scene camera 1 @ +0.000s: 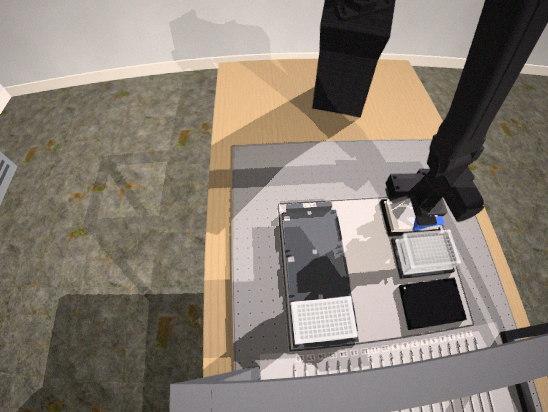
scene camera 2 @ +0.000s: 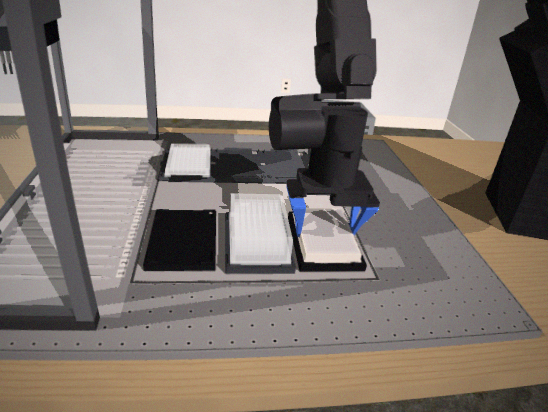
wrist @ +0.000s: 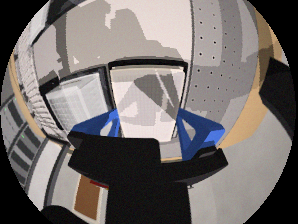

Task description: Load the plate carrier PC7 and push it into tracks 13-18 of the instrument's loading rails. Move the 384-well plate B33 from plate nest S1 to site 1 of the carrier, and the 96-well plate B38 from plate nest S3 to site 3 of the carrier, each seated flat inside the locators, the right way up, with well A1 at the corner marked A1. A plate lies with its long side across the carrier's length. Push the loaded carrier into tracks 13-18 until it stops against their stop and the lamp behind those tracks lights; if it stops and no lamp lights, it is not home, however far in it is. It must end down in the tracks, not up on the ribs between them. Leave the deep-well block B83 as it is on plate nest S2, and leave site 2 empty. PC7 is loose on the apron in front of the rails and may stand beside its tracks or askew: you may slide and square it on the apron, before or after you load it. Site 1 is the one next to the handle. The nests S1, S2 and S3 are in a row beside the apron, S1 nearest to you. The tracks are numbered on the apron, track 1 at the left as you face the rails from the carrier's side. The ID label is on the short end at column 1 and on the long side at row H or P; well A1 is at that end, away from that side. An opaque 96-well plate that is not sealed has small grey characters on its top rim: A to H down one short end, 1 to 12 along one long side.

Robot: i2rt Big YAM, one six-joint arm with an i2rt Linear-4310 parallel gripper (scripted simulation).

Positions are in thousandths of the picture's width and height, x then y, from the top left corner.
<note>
In view: my gripper (scene camera 2: 592, 572), a dark plate carrier PC7 (scene camera 1: 578, 647), a white 96-well plate B38 (scene camera 1: 581, 785), a nest S3 (scene camera 1: 786, 737) and a nest S1 (scene camera 2: 583, 649).
The dark plate carrier PC7 also shows in scene camera 2 (scene camera 2: 424, 402). The white 96-well plate B38 shows as well in scene camera 2 (scene camera 2: 337, 387). My gripper is seen too in scene camera 1 (scene camera 1: 751, 521) and in the wrist view (wrist: 495, 493).
</note>
